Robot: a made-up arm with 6 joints.
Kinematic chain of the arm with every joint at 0, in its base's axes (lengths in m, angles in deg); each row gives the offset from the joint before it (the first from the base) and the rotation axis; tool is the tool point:
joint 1: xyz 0 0 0.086 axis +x
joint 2: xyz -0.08 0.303 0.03 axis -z
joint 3: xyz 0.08 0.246 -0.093 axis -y
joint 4: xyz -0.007 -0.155 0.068 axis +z
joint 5: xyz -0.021 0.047 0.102 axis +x
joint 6: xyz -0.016 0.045 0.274 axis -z
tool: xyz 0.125 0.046 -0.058
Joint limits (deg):
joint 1: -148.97..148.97
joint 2: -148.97..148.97
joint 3: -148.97..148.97
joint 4: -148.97..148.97
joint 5: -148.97..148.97
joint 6: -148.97..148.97
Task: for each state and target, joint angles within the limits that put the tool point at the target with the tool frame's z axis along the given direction. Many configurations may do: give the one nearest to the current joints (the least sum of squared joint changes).
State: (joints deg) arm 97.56 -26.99 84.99 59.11 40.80 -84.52
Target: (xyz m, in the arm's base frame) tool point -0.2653 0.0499 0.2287 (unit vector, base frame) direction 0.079 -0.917 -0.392
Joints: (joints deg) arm 83.96 -14.07 104.41 60.10 100.15 -106.59
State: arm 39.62 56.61 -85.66 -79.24 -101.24 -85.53
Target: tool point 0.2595 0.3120 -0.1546 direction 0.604 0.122 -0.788
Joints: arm -1.38 72.13 -96.17 -51.42 -82.23 -86.77
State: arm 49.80 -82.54 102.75 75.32 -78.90 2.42
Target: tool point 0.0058 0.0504 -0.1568 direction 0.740 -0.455 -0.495
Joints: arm -3.08 -124.93 69.17 115.45 -57.36 16.54
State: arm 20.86 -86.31 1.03 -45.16 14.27 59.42
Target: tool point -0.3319 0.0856 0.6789 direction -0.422 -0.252 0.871
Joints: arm 60.97 -123.14 -49.63 -58.03 -0.42 92.54
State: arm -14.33 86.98 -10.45 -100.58 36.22 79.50
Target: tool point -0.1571 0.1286 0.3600 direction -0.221 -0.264 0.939
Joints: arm -10.26 114.82 -24.71 -106.99 -4.18 61.36
